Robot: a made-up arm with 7 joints.
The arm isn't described. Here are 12 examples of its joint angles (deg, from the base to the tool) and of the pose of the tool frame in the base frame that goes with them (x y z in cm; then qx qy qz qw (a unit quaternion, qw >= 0)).
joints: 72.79 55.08 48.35 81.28 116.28 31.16 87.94
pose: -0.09 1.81 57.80 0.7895 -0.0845 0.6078 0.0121
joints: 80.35 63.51 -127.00 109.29 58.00 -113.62 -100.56
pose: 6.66 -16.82 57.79 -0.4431 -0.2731 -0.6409 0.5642
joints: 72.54 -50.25 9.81 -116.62 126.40 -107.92 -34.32
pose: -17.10 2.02 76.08 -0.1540 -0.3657 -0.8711 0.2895
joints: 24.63 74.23 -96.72 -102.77 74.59 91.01 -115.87
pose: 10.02 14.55 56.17 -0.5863 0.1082 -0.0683 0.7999
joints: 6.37 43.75 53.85 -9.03 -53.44 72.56 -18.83
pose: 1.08 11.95 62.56 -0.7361 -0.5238 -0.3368 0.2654
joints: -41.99 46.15 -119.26 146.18 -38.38 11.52 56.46
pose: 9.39 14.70 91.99 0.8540 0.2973 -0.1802 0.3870
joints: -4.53 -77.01 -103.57 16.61 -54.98 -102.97 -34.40
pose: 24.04 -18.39 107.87 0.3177 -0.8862 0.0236 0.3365
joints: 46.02 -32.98 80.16 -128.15 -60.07 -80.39 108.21
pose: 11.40 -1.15 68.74 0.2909 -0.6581 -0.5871 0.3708
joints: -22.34 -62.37 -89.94 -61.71 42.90 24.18 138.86
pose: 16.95 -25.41 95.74 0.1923 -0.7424 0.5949 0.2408
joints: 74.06 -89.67 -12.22 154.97 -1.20 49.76 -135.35
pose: -1.39 4.03 102.66 0.1974 0.9032 -0.3637 0.1144
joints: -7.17 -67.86 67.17 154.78 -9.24 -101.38 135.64
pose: 11.96 -13.06 73.64 0.2600 -0.3372 -0.6539 0.6254
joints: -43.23 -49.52 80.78 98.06 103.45 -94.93 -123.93
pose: 14.12 -26.52 77.86 -0.0141 -0.4748 -0.5559 0.6822
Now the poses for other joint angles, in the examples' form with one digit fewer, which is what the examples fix.
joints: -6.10 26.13 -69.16 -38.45 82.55 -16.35 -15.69
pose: 15.2 38.1 88.8 0.563 0.177 -0.436 0.680
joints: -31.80 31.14 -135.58 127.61 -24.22 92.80 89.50
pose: 16.8 -2.0 85.4 -0.725 -0.006 0.473 0.501
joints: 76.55 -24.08 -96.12 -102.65 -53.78 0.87 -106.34
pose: 0.9 17.0 90.1 -0.137 0.660 0.708 0.209
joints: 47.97 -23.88 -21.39 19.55 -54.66 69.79 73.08
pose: 2.0 14.3 84.4 -0.495 -0.491 -0.520 0.492
